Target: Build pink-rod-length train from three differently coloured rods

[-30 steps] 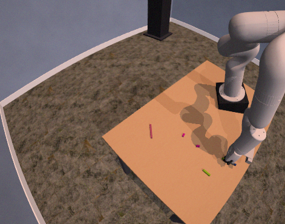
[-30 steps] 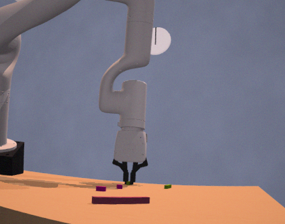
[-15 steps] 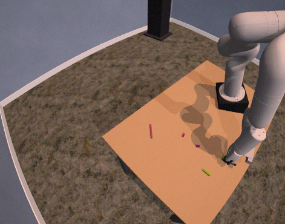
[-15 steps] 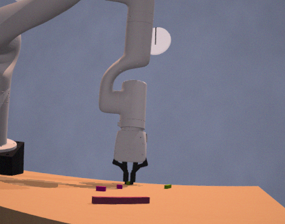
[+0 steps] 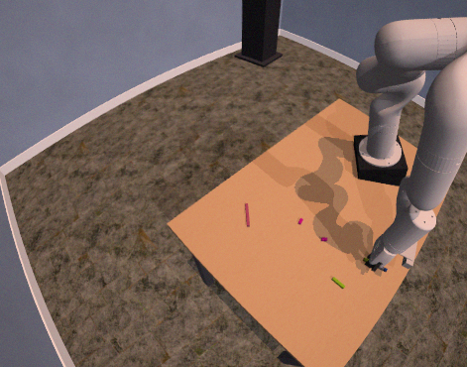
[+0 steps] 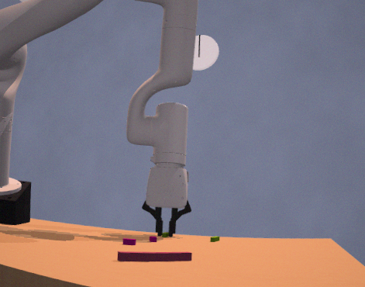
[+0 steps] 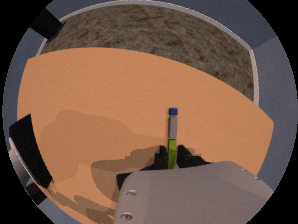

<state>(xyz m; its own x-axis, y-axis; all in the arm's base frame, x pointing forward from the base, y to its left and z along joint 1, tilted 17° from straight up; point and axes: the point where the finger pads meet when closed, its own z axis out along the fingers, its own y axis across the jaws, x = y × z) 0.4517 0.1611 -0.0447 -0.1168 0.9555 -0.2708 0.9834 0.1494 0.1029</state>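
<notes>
Right now the grey rod is 40 mm to the left of my hand and 20 mm below it. Also, from my hand: blue rod: 10 mm behind, 60 mm to the left, 20 mm below; pink rod: 110 mm ahead, 460 mm to the right, 20 mm below.
</notes>
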